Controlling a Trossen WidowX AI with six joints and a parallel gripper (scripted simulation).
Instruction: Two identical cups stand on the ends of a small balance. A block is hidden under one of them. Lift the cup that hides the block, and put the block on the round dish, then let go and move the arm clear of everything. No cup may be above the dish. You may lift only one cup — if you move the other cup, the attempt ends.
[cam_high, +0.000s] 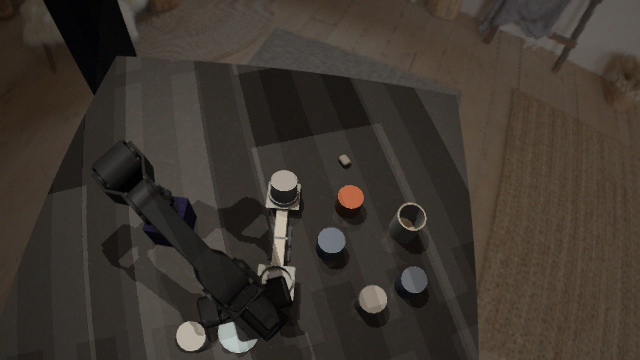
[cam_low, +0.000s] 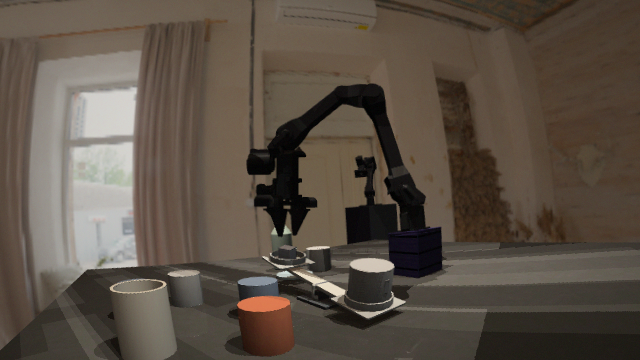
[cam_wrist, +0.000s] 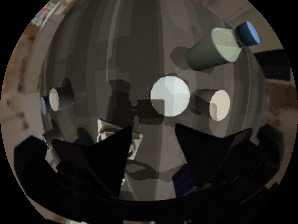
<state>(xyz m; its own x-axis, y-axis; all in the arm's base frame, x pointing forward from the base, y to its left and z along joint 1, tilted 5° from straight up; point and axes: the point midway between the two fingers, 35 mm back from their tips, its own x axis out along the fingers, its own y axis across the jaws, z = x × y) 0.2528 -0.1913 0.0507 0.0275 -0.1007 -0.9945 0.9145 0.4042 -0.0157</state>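
The grey block lies 80 mm to the left of my gripper tip, 50 mm ahead of it and 30 mm below it. Round my gripper tip: round pale dish: 120 mm below, 40 mm to the right, 30 mm behind; then pale green cylinder: 170 mm to the right, 60 mm behind, 10 mm below; then small balance: 210 mm to the left, 90 mm below, 40 mm ahead.
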